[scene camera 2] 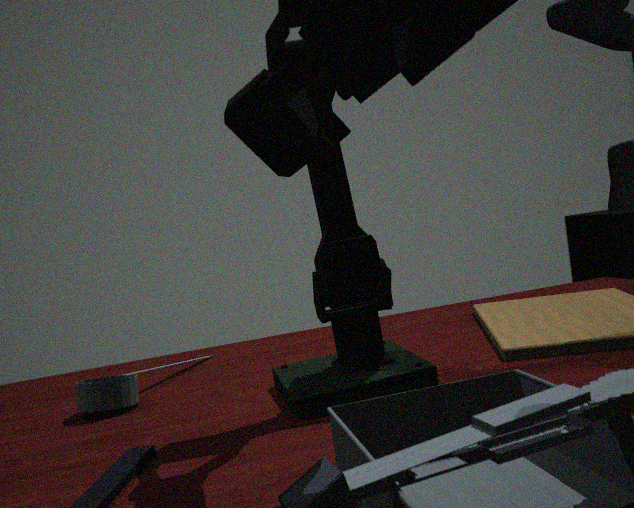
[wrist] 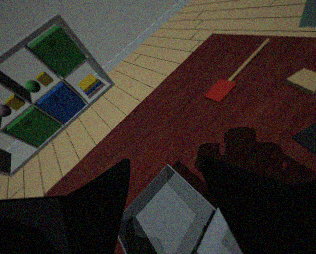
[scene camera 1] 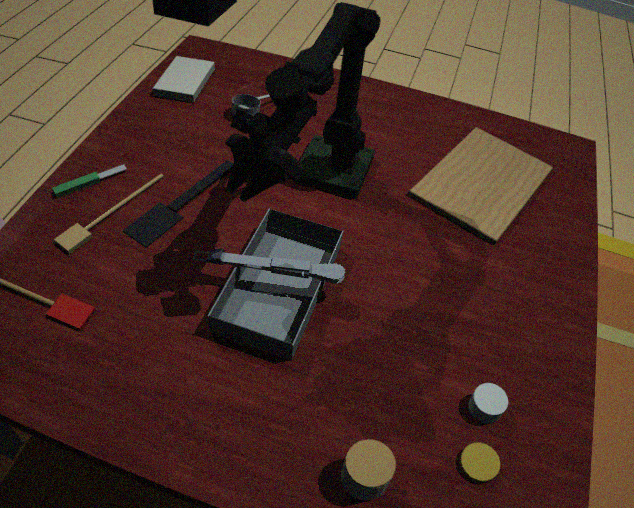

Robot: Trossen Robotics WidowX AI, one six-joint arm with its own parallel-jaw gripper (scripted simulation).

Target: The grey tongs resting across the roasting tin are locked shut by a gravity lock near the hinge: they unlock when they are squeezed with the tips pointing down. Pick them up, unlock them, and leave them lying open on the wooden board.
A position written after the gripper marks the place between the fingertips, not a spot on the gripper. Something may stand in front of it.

Observation:
In view: the gripper [scene camera 2: 365, 111], a black spatula [scene camera 1: 149, 227], a saucepan [scene camera 2: 111, 392], a grey block [scene camera 1: 184, 78], a wooden spatula [scene camera 1: 74, 237], a wooden board [scene camera 1: 484, 182] and a roasting tin [scene camera 1: 269, 311].
The gripper also shows in the wrist view [wrist: 165, 162] and in scene camera 1 [scene camera 1: 234, 196]. The wrist view does not show the saucepan: it is out of frame. Scene camera 2 misses the grey block: it is out of frame.

